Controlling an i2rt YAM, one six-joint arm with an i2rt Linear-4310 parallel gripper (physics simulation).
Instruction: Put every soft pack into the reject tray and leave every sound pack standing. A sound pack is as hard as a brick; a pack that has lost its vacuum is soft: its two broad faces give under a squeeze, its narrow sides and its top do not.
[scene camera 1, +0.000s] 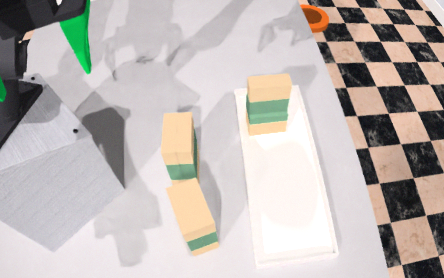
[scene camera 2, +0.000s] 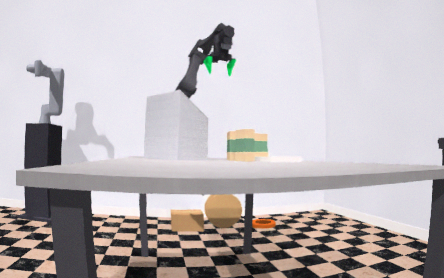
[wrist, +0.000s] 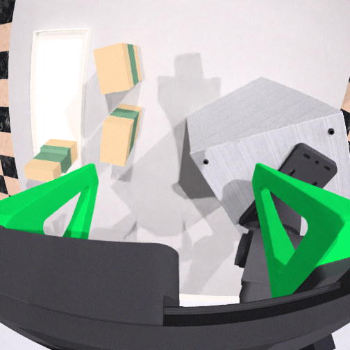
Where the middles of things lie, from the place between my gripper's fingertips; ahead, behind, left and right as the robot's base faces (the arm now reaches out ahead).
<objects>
Right now my hand is 270 mm short of the white reject tray (scene camera 1: 290, 218), 140 mm to the right of it and 380 mm above it.
</objects>
